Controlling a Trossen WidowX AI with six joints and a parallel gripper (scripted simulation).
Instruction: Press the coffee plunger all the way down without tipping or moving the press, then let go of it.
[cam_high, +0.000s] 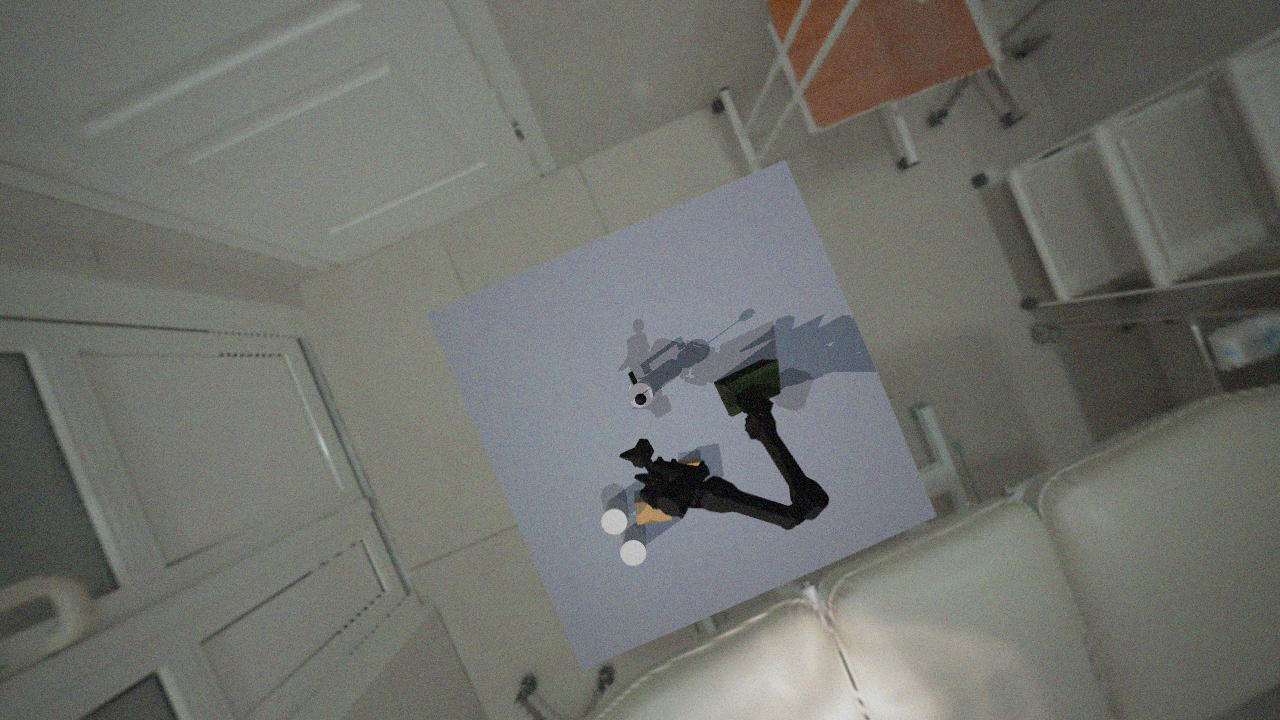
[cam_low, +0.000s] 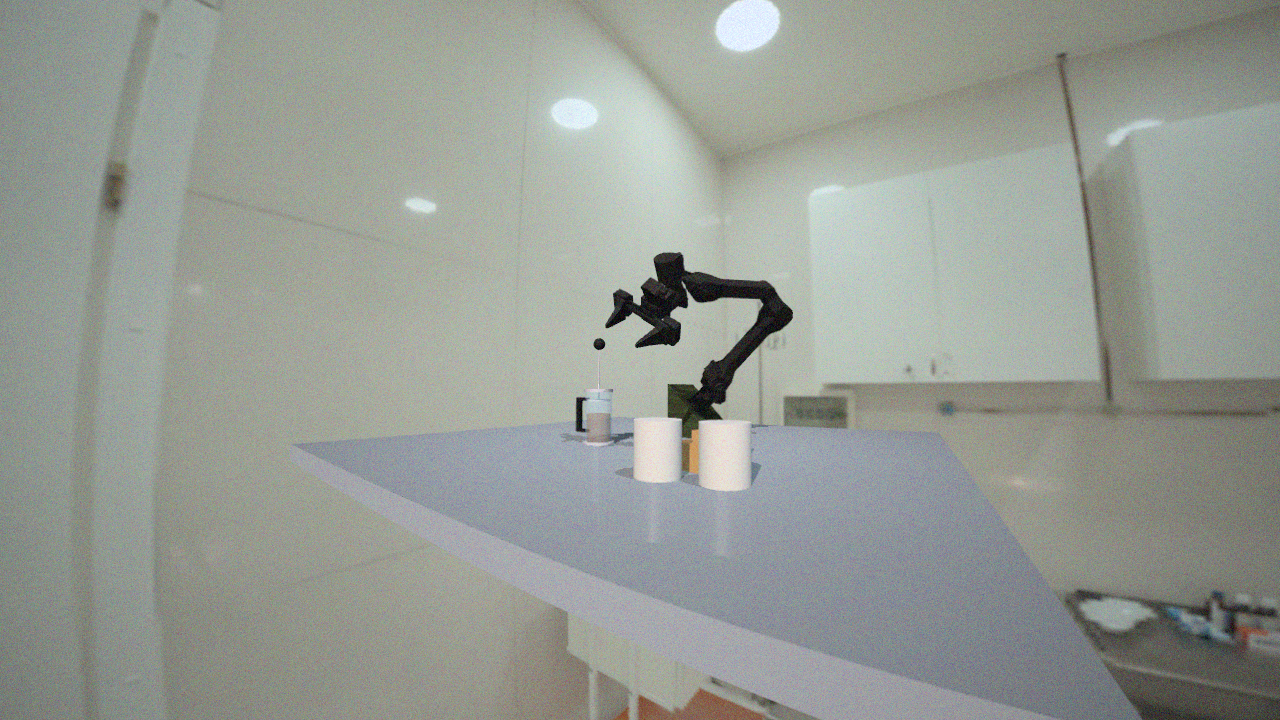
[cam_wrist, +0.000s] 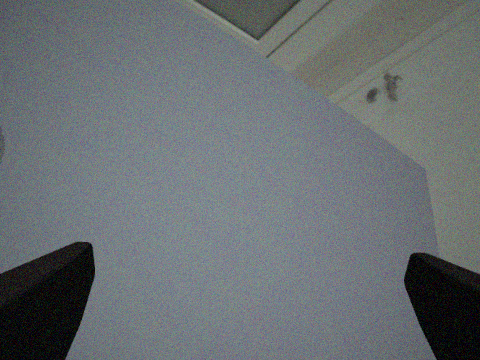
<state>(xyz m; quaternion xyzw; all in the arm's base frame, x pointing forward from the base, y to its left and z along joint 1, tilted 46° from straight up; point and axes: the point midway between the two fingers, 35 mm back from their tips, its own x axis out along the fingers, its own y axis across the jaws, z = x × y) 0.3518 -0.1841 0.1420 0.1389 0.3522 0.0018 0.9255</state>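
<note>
Now: the coffee press 12 cm behind my gripper tip, 15 cm to the right of it and 13 cm below it.
</note>
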